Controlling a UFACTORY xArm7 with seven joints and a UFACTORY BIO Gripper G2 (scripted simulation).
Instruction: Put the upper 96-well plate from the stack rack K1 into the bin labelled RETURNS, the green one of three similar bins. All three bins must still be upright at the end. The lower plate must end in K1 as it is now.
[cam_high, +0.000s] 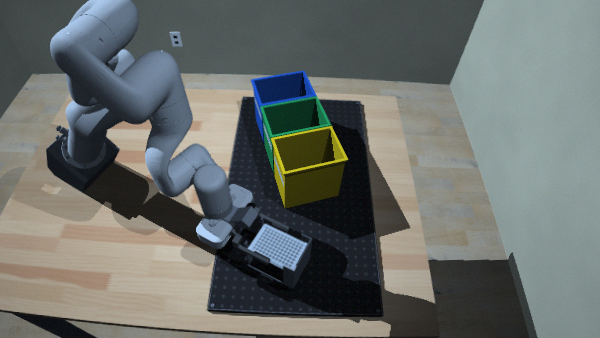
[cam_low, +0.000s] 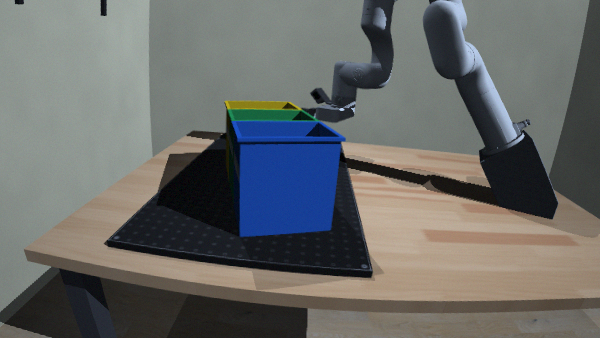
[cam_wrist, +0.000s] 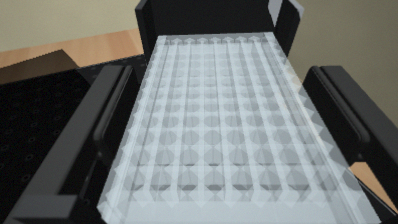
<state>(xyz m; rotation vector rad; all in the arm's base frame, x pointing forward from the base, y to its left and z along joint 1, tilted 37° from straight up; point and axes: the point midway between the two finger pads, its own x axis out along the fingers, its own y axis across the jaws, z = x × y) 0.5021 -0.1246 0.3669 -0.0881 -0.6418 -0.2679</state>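
Now: hand 380 mm to the right of the green bin and 30 mm above it. From my hand the other things lie so: 96-well plate: 20 mm ahead, 10 mm to the right, 10 mm below; blue bin: 500 mm to the left, 50 mm behind, 30 mm below; yellow bin: 260 mm to the left, 60 mm ahead, 30 mm below.
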